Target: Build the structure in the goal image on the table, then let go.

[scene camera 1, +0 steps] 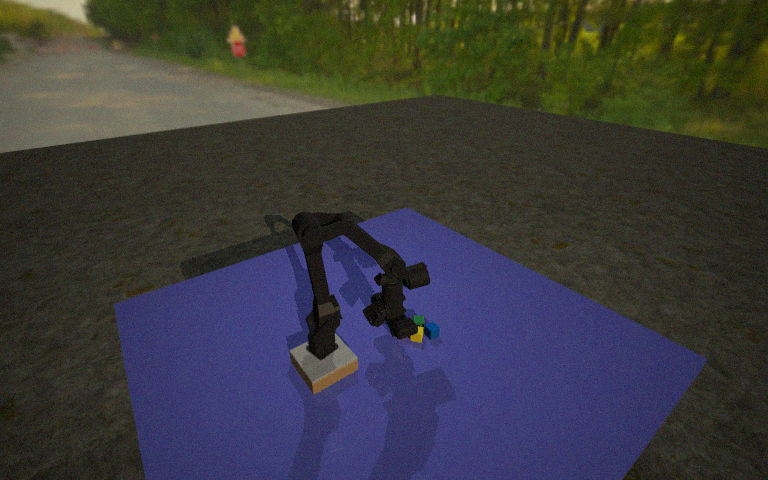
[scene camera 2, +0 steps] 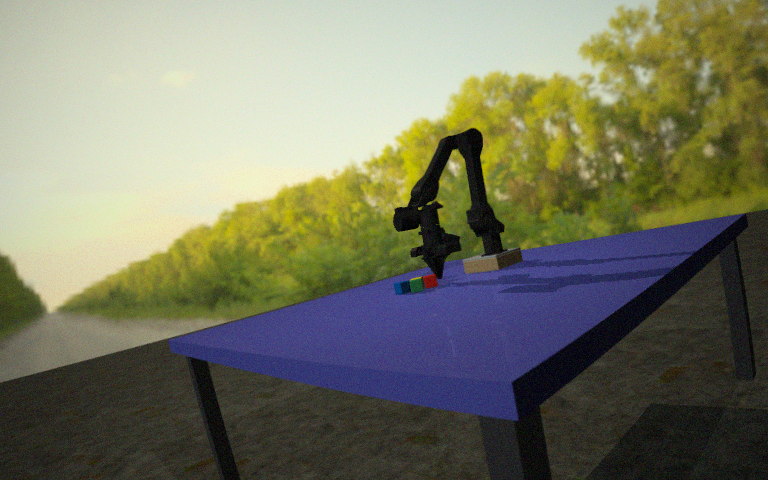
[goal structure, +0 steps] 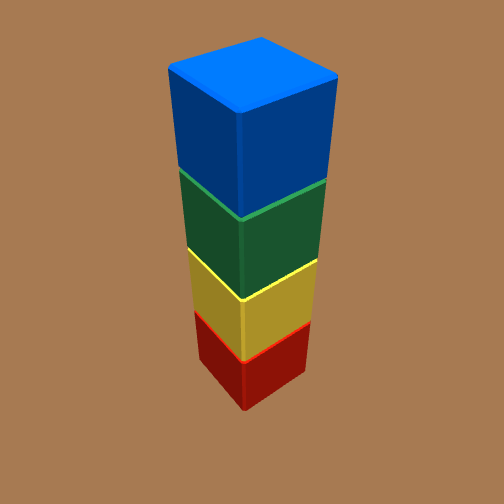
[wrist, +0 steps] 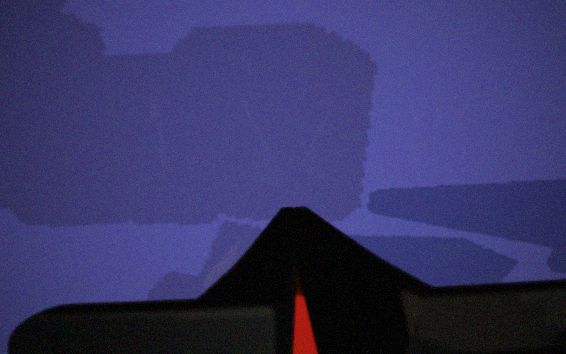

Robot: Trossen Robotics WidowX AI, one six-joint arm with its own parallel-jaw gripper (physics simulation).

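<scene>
A blue cube (scene camera 1: 432,330) (scene camera 2: 401,287), a green cube (scene camera 1: 418,319) (scene camera 2: 416,285) and a red cube (scene camera 2: 430,281) (wrist: 304,332) sit close together on the blue table (scene camera 1: 538,362) (scene camera 2: 351,333). A yellow cube (scene camera 1: 416,335) shows in front of the green one in scene camera 1; in scene camera 2 it is mostly hidden. Whether neighbouring cubes touch is too small to tell. My gripper (scene camera 2: 439,276) (wrist: 293,219) is shut and empty, pointing down beside the red cube on the arm's base side. In the wrist view, red shows through the gap behind the fingertips.
The arm's base block (scene camera 1: 334,374) (scene camera 2: 485,263) stands on the table near the cubes. The arm arches from it over to the cubes and partly covers them in scene camera 1. Arm shadows lie across the table top.
</scene>
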